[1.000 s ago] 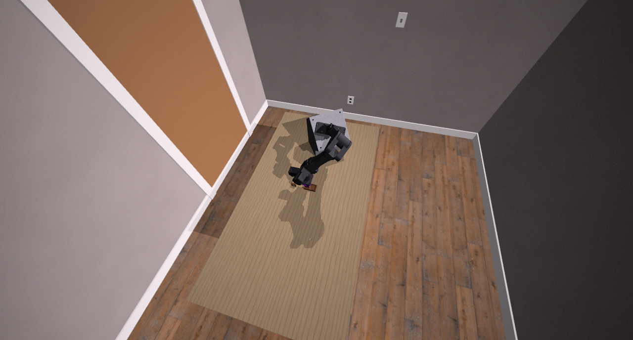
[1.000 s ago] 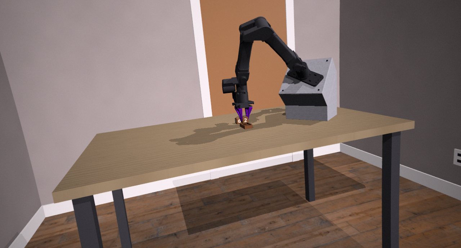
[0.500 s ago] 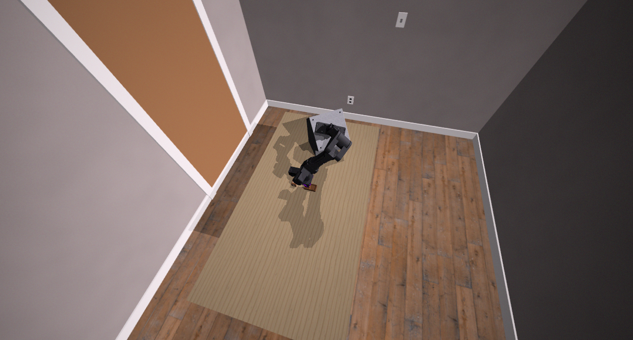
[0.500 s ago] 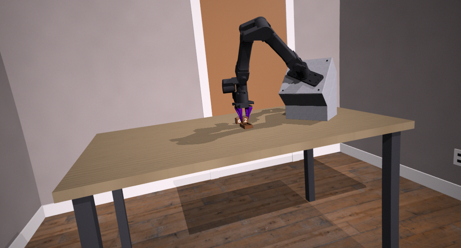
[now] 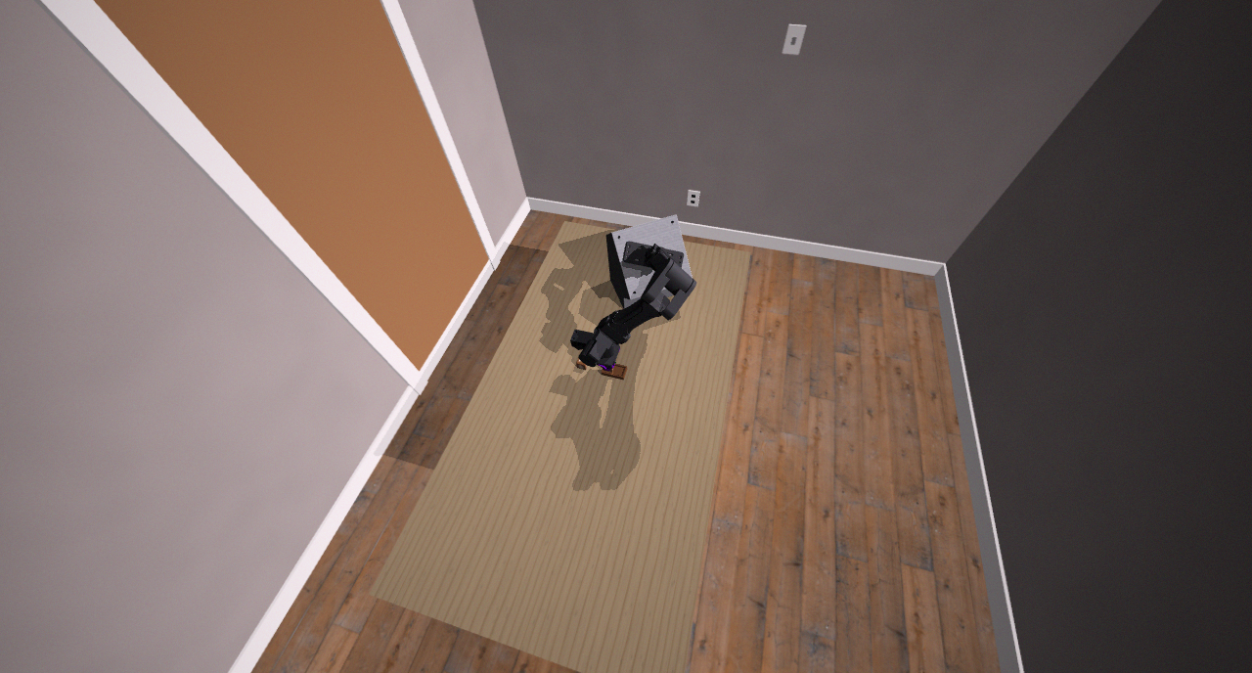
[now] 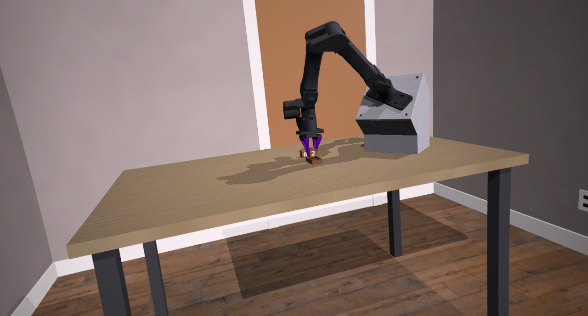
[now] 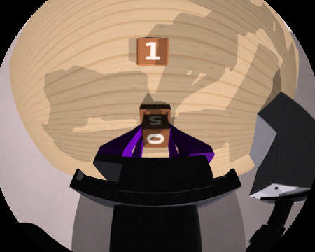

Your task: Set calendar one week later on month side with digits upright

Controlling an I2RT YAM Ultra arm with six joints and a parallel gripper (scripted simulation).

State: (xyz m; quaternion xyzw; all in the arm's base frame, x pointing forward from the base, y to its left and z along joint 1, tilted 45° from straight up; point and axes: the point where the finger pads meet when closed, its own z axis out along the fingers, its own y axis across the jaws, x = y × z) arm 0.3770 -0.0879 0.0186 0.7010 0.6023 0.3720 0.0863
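Now: the brown tray 3 cm below my hand and 2 cm to the left of it.
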